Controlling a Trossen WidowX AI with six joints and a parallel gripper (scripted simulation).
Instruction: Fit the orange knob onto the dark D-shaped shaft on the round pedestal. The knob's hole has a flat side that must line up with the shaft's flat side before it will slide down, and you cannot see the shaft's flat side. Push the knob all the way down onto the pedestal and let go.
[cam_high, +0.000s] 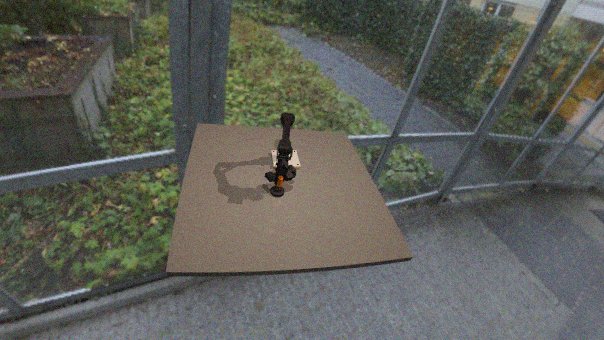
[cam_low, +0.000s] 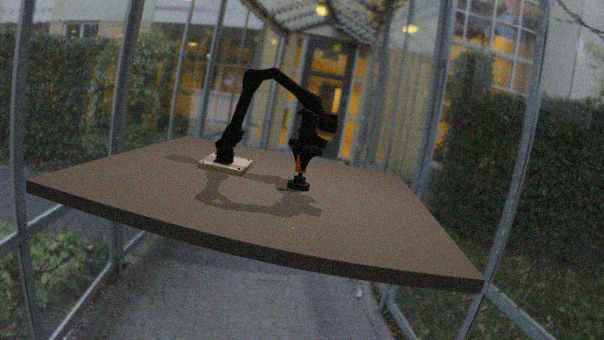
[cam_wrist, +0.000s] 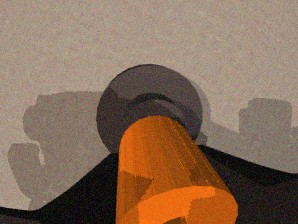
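Now: the dark round pedestal 4 cm below my gripper tip. Also, from my gripper tip: orange knob: 2 cm above.
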